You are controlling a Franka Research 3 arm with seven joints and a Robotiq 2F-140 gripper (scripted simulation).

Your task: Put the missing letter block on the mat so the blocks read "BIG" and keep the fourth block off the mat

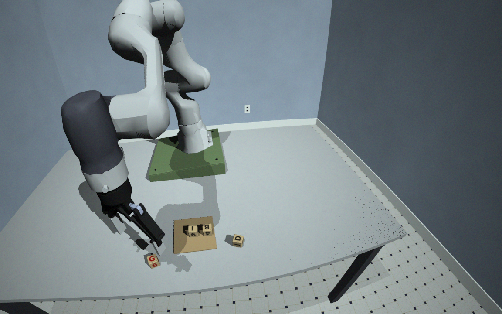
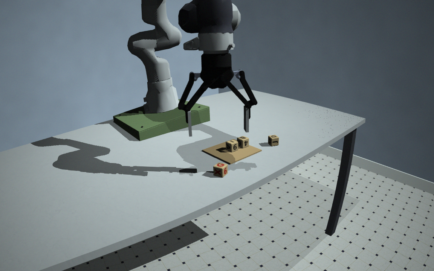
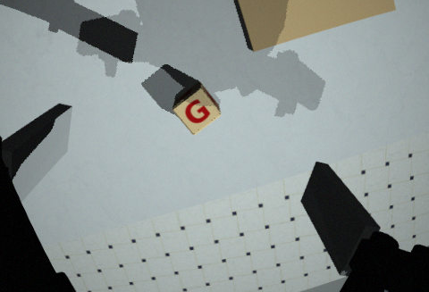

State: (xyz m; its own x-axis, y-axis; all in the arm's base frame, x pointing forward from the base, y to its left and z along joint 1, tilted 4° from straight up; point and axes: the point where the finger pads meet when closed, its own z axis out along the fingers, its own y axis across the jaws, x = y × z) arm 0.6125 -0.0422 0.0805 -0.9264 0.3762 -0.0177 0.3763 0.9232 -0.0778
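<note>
My hand is 120 mm above the G block. Also, from my hand: tan mat: 130 mm below, 120 mm behind, 110 mm to the left; I block: 120 mm below, 120 mm behind, 110 mm to the left; B block: 160 mm to the left, 130 mm behind, 120 mm below.
</note>
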